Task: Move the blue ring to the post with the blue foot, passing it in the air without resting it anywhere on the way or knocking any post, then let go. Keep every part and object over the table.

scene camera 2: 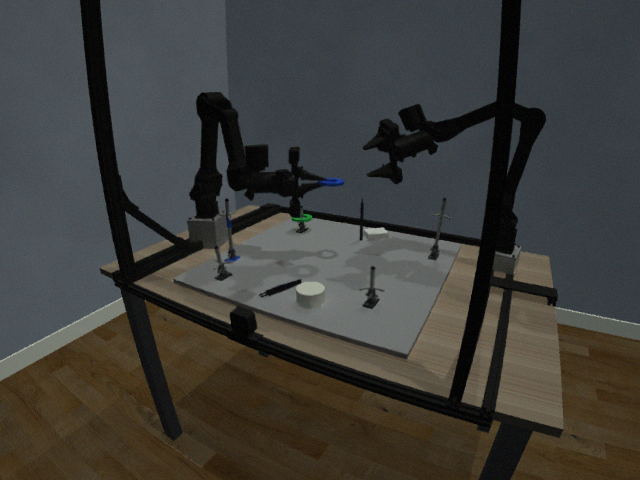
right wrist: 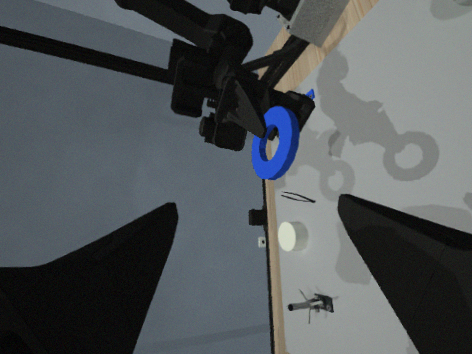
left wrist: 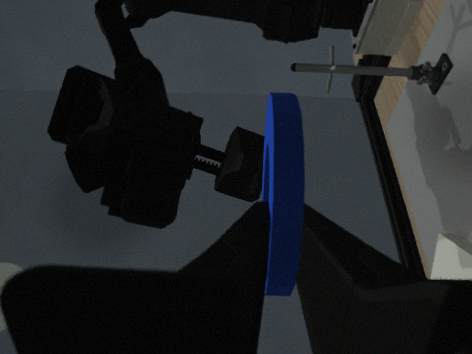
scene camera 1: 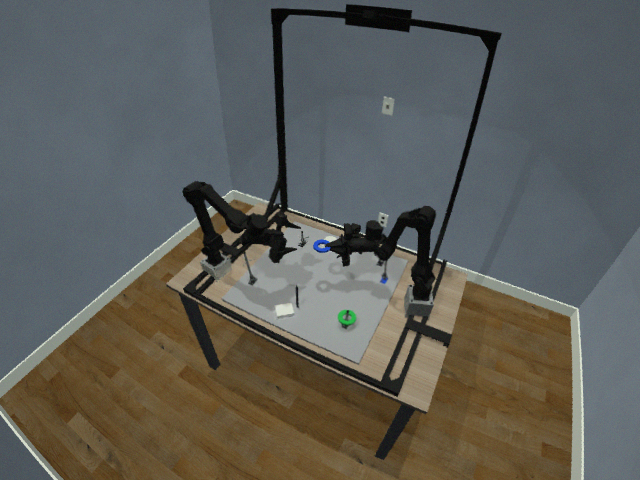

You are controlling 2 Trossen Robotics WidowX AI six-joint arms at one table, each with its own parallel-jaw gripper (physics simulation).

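Places are measured from the left arm's base along level axes (x right, y ahead, z up), in centimetres.
Where they show: left gripper, fingertip midpoint: (scene camera 2: 326, 181) (right wrist: 268, 135) (left wrist: 278, 215) (scene camera 1: 325, 246); right gripper, fingertip midpoint: (scene camera 2: 365, 162) (right wrist: 257, 206) (left wrist: 183, 142) (scene camera 1: 298, 238); left arm's base, origin of the base link: (scene camera 2: 207, 215) (right wrist: 292, 1) (scene camera 1: 420, 294); right arm's base, origin of the base link: (scene camera 2: 502, 248) (left wrist: 359, 8) (scene camera 1: 215, 260).
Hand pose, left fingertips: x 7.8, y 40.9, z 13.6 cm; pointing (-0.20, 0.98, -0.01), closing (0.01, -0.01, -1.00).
Each offset is from my left fingertips to the top centre of the thing. "spot": to the spot under its first point.
The blue ring {dy +1.2, dx +0.0, dz +0.4 cm} (scene camera 1: 318, 245) (scene camera 2: 336, 181) (left wrist: 286, 195) (right wrist: 290, 135) is held in the air, roughly level, by its edge. My left gripper (scene camera 2: 321, 182) is shut on it. My right gripper (scene camera 1: 298, 238) (scene camera 2: 366, 161) (right wrist: 257, 206) is wide open and empty, beyond the ring's free side and apart from it, its fingers one above the other. In the left wrist view it is a dark shape behind the ring. The post with the blue foot {spot: dy -26.9, dx +4.9, dz -21.6 cm} (scene camera 1: 384, 281) (scene camera 2: 232, 259) stands upright near the left arm's base. In the right wrist view a bit of blue foot {dy -26.8, dx +6.4, dz -21.6 cm} (right wrist: 310, 94) shows beside the left gripper.
A green ring {dy -11.7, dx -20.5, dz -17.1 cm} (scene camera 1: 340, 317) (scene camera 2: 295, 218) sits around a short post. Other posts {spot: dy +31.7, dx -4.5, dz -13.4 cm} (scene camera 1: 249, 268) {spot: dy -25.2, dx +17.9, dz -17.9 cm} (scene camera 2: 220, 263) {spot: dy +13.9, dx +24.6, dz -17.7 cm} (scene camera 2: 372, 286) (scene camera 2: 439, 227) (left wrist: 370, 70) (right wrist: 312, 304) stand around the mat. A thin black upright {dy +9.0, dx -14.7, dz -8.1 cm} (scene camera 1: 297, 296) (scene camera 2: 361, 219), white block {dy +13.7, dx -18.4, dz -20.1 cm} (scene camera 1: 284, 310) (scene camera 2: 375, 233), white cylinder {dy +0.1, dx +25.6, dz -18.6 cm} (scene camera 2: 310, 295) (right wrist: 289, 236) and black tweezers {dy -8.2, dx +21.5, dz -21.1 cm} (scene camera 2: 280, 288) also show.
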